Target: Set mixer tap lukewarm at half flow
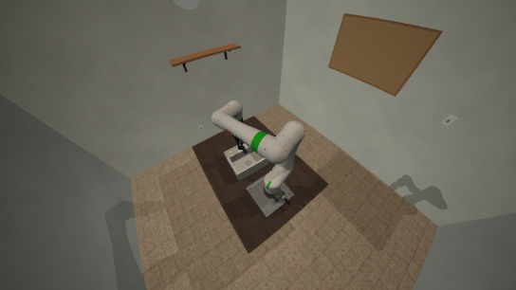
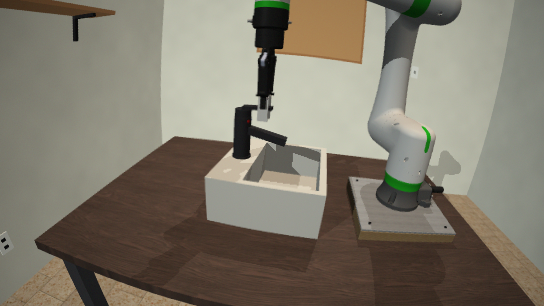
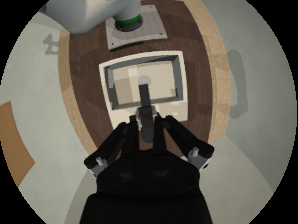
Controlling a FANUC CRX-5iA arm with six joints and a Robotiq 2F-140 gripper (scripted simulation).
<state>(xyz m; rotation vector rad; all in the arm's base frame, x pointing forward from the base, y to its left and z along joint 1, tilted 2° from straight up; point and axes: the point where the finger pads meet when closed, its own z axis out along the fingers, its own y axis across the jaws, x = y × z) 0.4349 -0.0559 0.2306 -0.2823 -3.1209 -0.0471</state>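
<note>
The lever is 2 cm ahead of my hand. From my hand the other things lie so: black mixer tap: 4 cm ahead, 1 cm to the right, 5 cm below; then white sink basin: 6 cm behind, 1 cm to the left, 24 cm below.
</note>
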